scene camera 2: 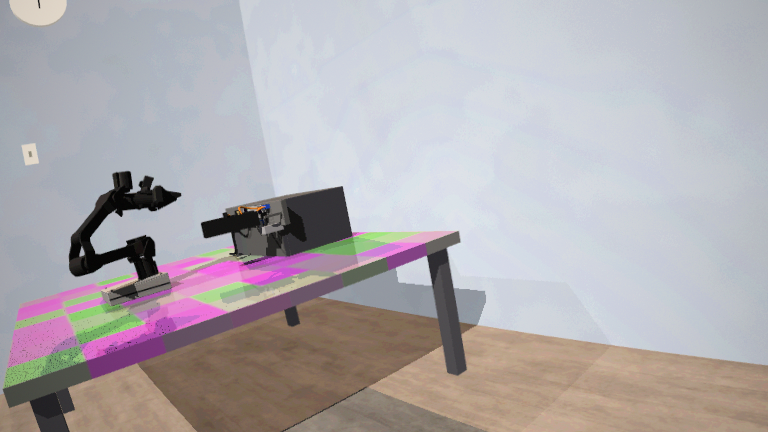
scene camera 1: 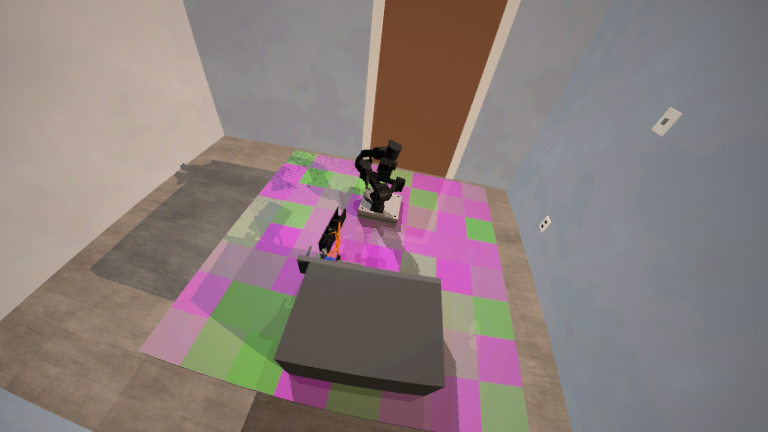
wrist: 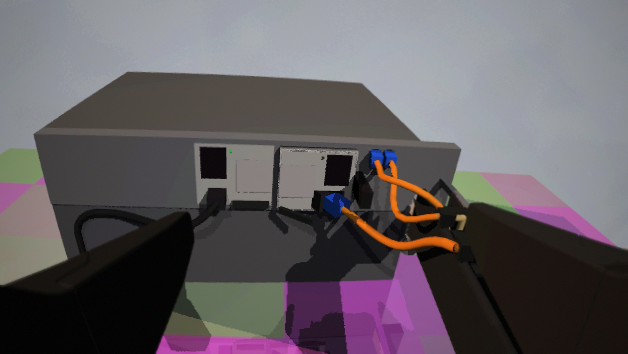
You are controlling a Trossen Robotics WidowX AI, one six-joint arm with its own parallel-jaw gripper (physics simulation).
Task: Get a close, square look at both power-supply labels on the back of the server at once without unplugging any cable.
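Frame: origin at the arm's base, x ahead, y left, z up, level; millimetres.
Seen in the pictures: gripper, fingertip midpoint: [scene camera 2: 178, 196] [scene camera 1: 376, 192] [wrist: 330, 222]; arm's base at its link origin: [scene camera 2: 148, 276] [scene camera 1: 377, 207].
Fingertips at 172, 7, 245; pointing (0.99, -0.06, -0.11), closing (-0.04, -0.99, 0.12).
Offsets run from my fingertips to a thing's top centre, as dx, dy, dz. "pt": to the spot under its first point.
The grey server [scene camera 1: 370, 322] [scene camera 2: 319, 220] [wrist: 240, 105] shows its back in the wrist view, seen somewhat from above and slightly tilted. Its left power supply has a pale blank-looking label {pt +279, +43, -131} [wrist: 254, 176]. The right power supply has another pale label {pt +272, -5, -130} [wrist: 297, 181]; a black plug and a blue connector {pt +256, -49, -147} [wrist: 336, 204] sit by its lower right corner. No print is legible on either. A black cord {pt +245, +90, -165} [wrist: 207, 216] reaches the left supply, and its plug is in place. My gripper [scene camera 2: 176, 195] [wrist: 330, 222] is open and empty, back from the server, its fingers framing the lower wrist view.
A black cable arm [scene camera 1: 329, 233] [scene camera 2: 220, 225] juts from the server's back on the wrist view's right side. Orange cables {pt +175, -100, -140} [wrist: 400, 245] run to it; two blue plugs {+289, -108, -94} [wrist: 383, 159] sit in the server's upper right. The chequered table [scene camera 1: 494, 317] [scene camera 2: 365, 268] carries the arm's base [scene camera 1: 380, 214] [scene camera 2: 136, 290].
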